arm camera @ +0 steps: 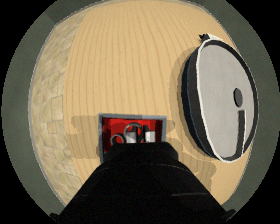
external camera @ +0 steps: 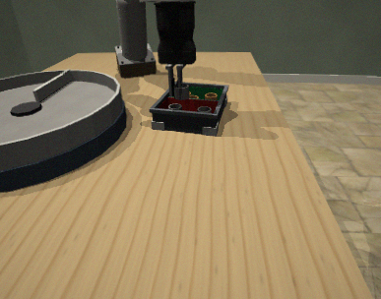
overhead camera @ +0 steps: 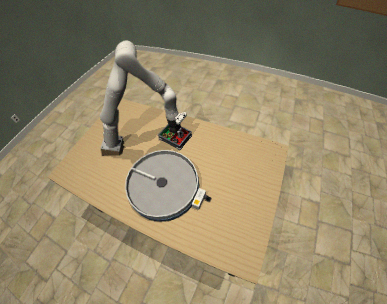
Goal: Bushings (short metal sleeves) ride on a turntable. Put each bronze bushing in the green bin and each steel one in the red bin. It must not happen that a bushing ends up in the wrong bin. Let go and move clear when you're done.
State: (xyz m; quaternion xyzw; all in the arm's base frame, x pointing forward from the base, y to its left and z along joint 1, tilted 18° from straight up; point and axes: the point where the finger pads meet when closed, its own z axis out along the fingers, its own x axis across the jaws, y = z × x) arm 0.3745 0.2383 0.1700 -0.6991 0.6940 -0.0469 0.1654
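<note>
My gripper is now 70 mm above the bin, 60 mm past it and 20 mm to the right of it. Also, from my hand: grey turntable (330 mm to the right, 80 mm ahead, 40 mm below).
</note>
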